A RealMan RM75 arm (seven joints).
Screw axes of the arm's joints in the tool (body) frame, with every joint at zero. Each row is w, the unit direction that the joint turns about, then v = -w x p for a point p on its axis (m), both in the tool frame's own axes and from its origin. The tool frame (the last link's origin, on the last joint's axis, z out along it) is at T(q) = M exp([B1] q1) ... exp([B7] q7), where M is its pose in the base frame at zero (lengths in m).
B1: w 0 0 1 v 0 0 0
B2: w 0 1 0 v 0.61 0 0
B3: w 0 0 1 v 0 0 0
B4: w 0 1 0 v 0.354 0 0
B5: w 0 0 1 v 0 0 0
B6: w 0 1 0 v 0.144 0 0
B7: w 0 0 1 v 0 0 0
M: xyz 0 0 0.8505 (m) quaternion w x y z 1 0 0 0
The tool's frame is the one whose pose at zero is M.
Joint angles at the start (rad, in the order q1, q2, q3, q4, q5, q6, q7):
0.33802 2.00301 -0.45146 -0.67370 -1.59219 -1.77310 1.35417
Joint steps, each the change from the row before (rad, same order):
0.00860 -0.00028 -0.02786 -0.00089 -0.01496 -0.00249 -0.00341
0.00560 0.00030 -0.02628 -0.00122 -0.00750 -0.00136 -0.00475
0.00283 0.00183 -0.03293 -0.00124 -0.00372 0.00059 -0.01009
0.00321 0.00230 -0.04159 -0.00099 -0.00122 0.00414 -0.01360
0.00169 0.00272 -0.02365 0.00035 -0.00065 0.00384 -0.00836
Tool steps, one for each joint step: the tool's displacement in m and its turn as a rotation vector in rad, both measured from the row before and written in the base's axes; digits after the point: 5 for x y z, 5 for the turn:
-0.00420 0.00203 -0.00608 -0.03406 -0.01966 0.02171
-0.00354 0.00130 -0.00504 -0.02540 -0.01583 0.01934
-0.00344 0.00058 -0.00619 -0.02436 -0.01794 0.02130
-0.00404 0.00083 -0.00748 -0.02621 -0.02142 0.02494
-0.00225 0.00033 -0.00492 -0.01467 -0.01093 0.01299

